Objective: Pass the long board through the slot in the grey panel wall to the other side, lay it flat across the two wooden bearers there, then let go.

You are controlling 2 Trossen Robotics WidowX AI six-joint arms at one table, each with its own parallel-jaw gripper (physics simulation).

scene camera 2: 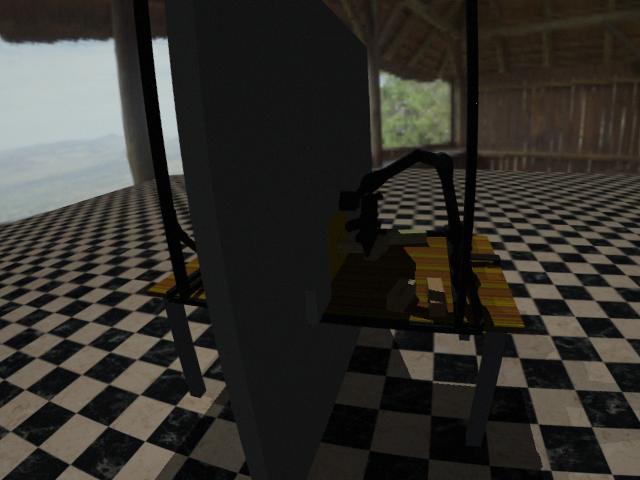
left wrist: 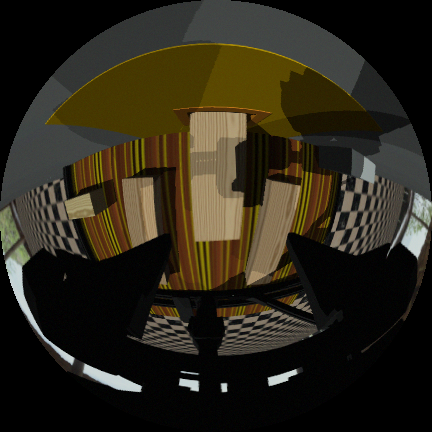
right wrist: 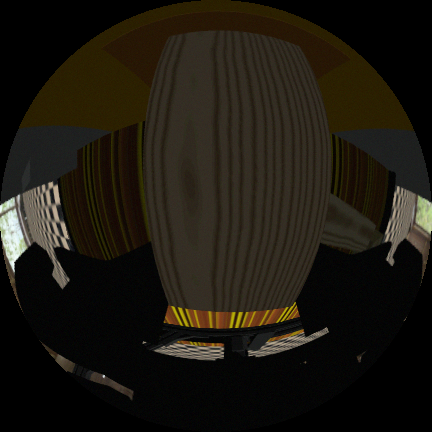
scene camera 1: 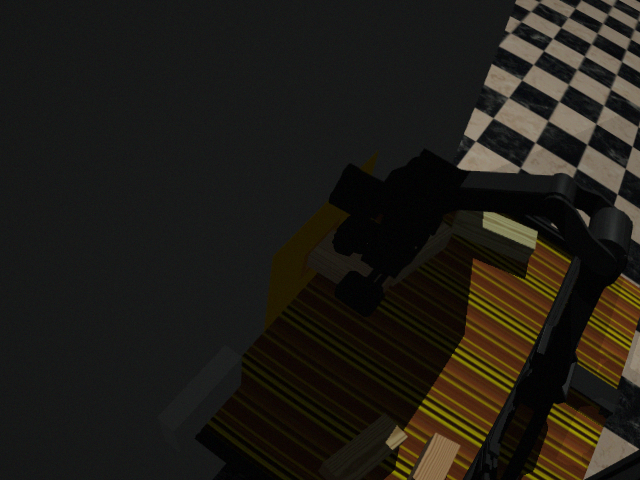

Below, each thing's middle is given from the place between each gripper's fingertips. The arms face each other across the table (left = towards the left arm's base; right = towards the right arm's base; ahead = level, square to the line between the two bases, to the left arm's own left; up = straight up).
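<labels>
The grey block (right wrist: 40, 169) is 31 cm behind my left hand, 13 cm to the right of it and 12 cm below it. As for the slot (right wrist: 140, 51), it is 8 cm below my left hand and 14 cm to the right of it. Going by their middles, of the things named here the slot is the nearest to my left hand.
From my right hand, the grey block is 140 mm to the left of it, 310 mm behind it and 10 mm below it. My right hand itself is 30 mm below the slot and 130 mm to the right of it. Going by their middles, the slot is also the nearest to my right hand of the things named here.
</labels>
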